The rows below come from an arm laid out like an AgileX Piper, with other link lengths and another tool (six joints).
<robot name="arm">
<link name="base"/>
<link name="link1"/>
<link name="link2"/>
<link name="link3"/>
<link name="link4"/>
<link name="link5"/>
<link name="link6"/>
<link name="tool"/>
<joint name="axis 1" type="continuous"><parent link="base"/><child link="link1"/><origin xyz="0 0 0.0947" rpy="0 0 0"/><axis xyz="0 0 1"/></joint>
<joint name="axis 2" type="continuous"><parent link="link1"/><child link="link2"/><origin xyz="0 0 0" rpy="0 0 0"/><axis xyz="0 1 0"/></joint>
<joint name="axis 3" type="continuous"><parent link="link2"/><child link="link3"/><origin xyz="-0.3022 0 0.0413" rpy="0 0 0"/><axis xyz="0 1 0"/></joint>
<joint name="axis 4" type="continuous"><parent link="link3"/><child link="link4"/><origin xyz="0.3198 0 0.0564" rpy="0 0 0"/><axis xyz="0.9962 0 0.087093"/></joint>
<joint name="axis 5" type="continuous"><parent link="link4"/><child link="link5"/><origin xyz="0 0 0" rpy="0 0 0"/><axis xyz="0 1 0"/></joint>
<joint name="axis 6" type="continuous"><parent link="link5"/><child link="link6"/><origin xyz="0.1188 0 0.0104" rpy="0 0 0"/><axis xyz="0.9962 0 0.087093"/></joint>
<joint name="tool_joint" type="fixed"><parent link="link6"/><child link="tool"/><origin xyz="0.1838 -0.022 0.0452" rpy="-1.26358 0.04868 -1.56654"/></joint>
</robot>
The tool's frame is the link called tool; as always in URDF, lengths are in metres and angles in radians. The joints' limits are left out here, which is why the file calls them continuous.
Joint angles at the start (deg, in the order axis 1, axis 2, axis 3, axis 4, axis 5, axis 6):
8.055 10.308 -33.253 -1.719 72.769 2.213
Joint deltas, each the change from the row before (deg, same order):
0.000 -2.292 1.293 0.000 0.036 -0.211
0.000 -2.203 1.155 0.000 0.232 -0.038
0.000 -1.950 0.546 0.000 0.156 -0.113
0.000 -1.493 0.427 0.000 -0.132 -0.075
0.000 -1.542 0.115 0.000 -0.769 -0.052
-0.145 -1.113 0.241 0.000 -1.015 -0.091
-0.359 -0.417 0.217 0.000 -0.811 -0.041
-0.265 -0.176 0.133 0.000 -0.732 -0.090
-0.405 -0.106 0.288 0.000 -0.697 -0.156
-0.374 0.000 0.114 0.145 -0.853 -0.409
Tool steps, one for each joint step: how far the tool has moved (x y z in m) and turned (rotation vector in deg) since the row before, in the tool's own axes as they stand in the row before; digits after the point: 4 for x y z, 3 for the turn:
0.0003 0.0042 -0.0013 0.960 -0.112 -0.162
0.0004 0.0044 -0.0015 0.813 -0.059 0.005
0.0001 0.0000 -0.0033 1.244 -0.104 -0.051
0.0000 -0.0013 -0.0023 1.194 -0.095 -0.024
-0.0004 -0.0072 -0.0035 2.189 -0.160 0.024
0.0001 -0.0065 -0.0016 1.887 -0.019 0.027
0.0010 -0.0038 0.0001 1.022 0.248 0.125
0.0007 -0.0034 0.0005 0.783 0.168 0.028
0.0012 -0.0018 0.0013 0.528 0.302 0.002
0.0002 -0.0037 0.0010 0.740 0.088 -0.174

